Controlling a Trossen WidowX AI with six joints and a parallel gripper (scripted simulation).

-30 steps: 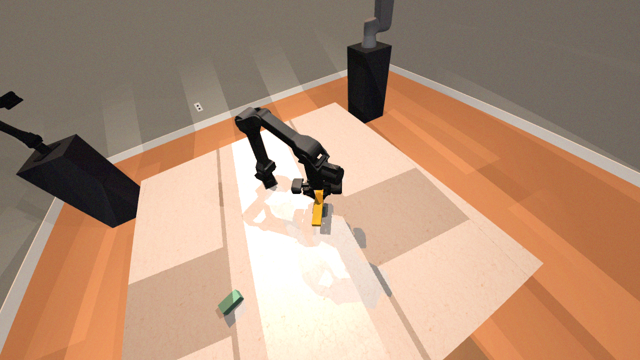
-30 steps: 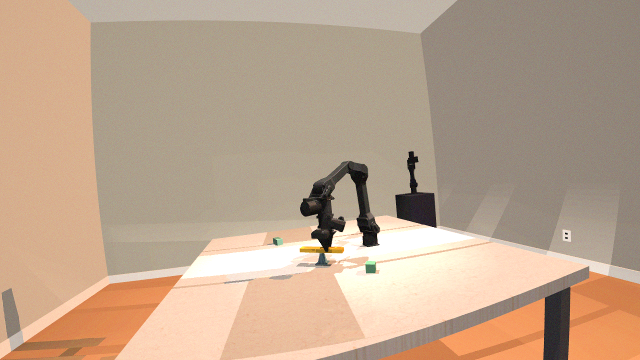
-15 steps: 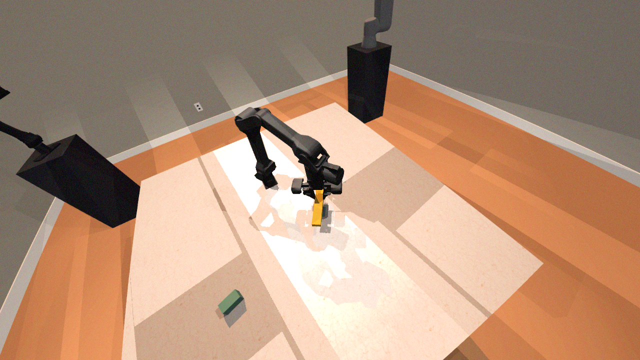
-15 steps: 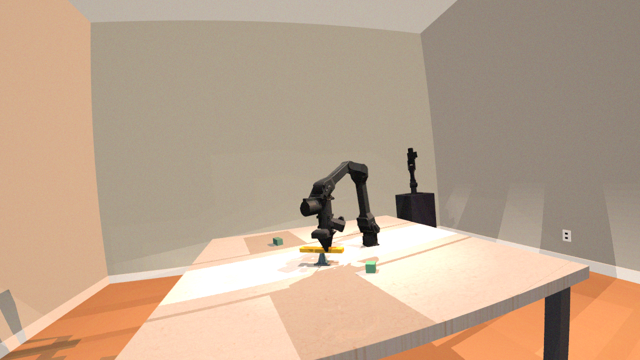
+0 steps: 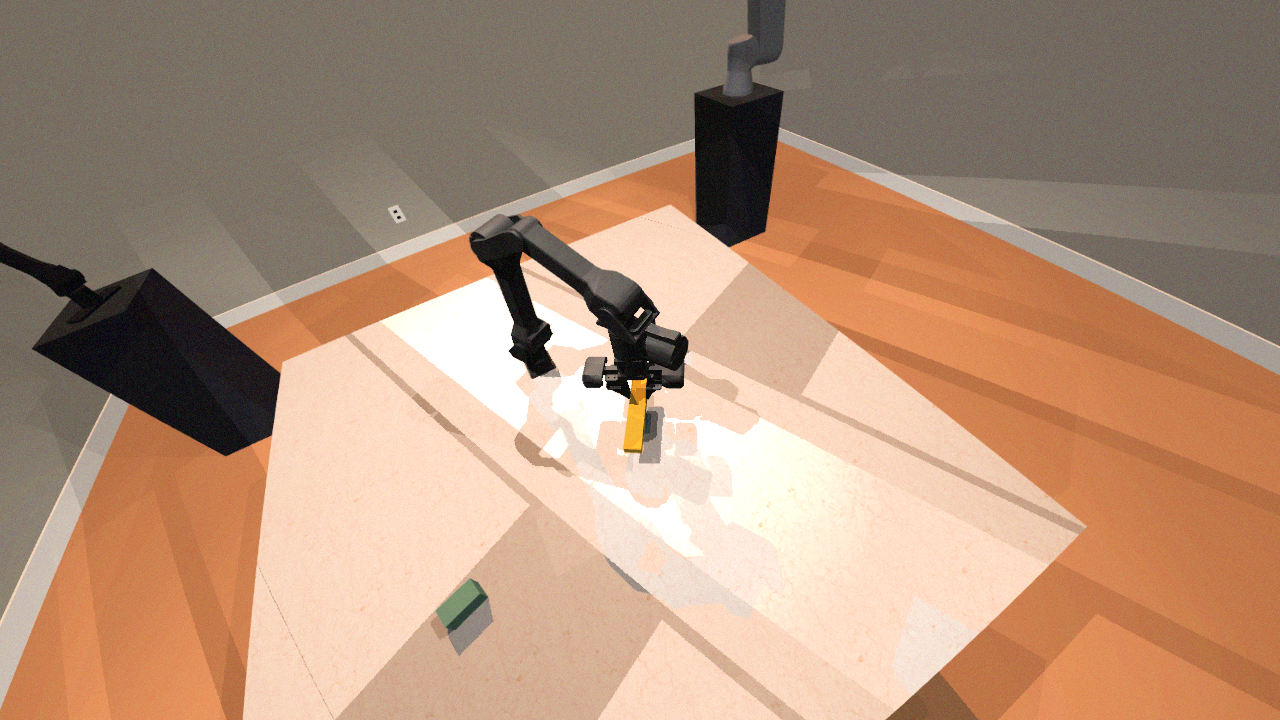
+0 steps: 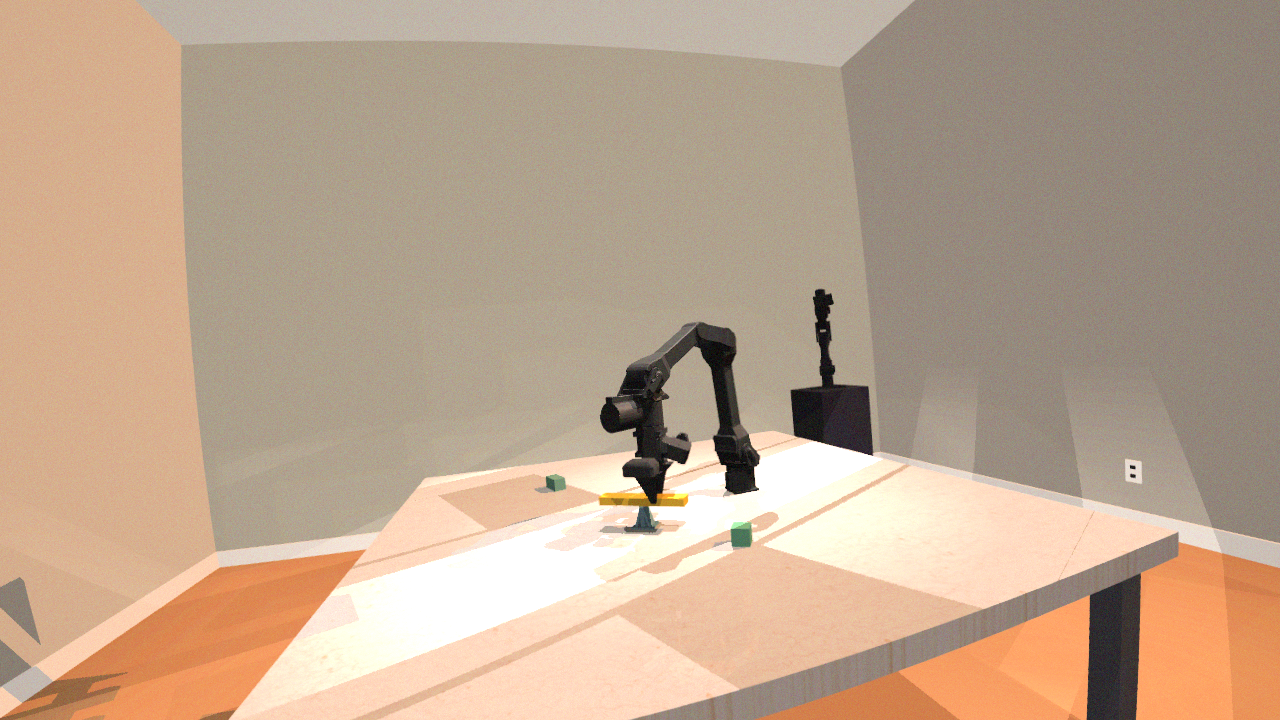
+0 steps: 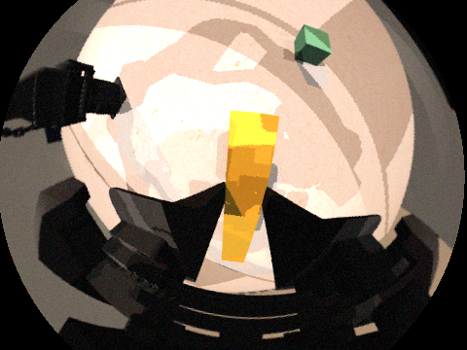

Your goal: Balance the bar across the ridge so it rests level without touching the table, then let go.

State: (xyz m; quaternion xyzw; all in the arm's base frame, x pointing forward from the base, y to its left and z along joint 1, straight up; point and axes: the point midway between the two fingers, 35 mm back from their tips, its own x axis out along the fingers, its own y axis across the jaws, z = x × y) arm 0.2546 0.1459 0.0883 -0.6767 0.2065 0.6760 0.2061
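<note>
My gripper tip is now 2 cm short of the yellow bar and 2 cm to the left of it. From my gripper tip the other things lie so: green block: 18 cm ahead, 43 cm to the right, 4 cm below.
</note>
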